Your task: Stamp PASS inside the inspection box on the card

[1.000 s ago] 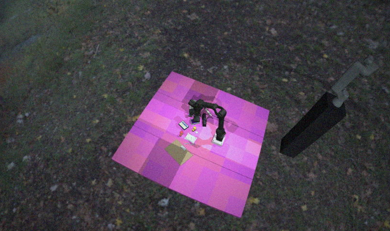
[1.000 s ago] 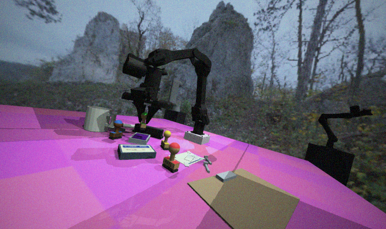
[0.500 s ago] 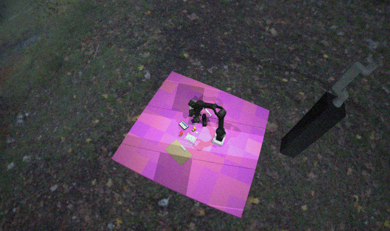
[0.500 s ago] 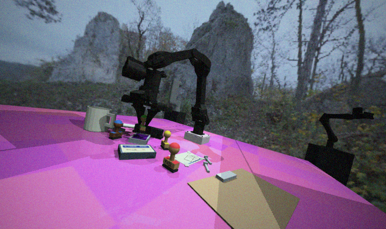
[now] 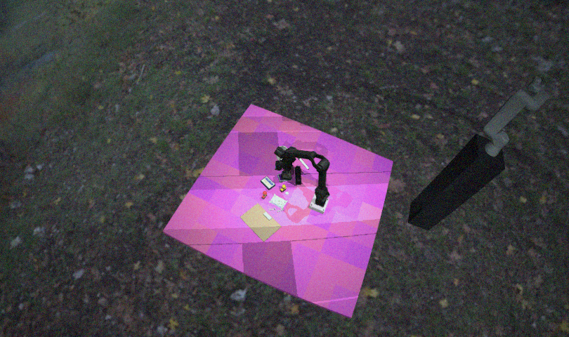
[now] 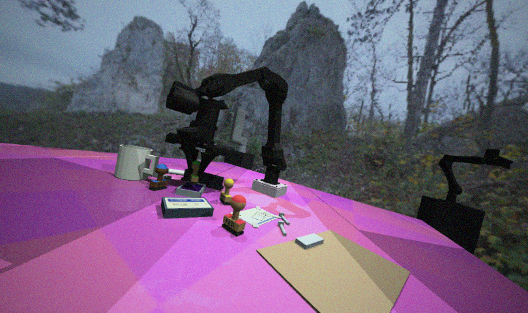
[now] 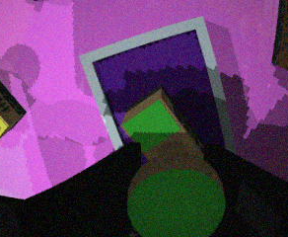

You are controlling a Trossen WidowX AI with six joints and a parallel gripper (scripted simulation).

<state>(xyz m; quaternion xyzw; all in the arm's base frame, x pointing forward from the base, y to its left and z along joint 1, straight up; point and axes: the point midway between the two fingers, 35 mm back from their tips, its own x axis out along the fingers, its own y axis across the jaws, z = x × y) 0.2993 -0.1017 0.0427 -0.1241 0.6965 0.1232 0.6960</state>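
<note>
My gripper tip is 4 cm above the purple ink pad. The rest, counted from my gripper tip: blue-knobbed stamp 7 cm ahead, 5 cm to the right, 3 cm below; then black bar 9 cm behind, 5 cm to the right, 3 cm below; then green-knobbed stamp right at my gripper tip.
</note>
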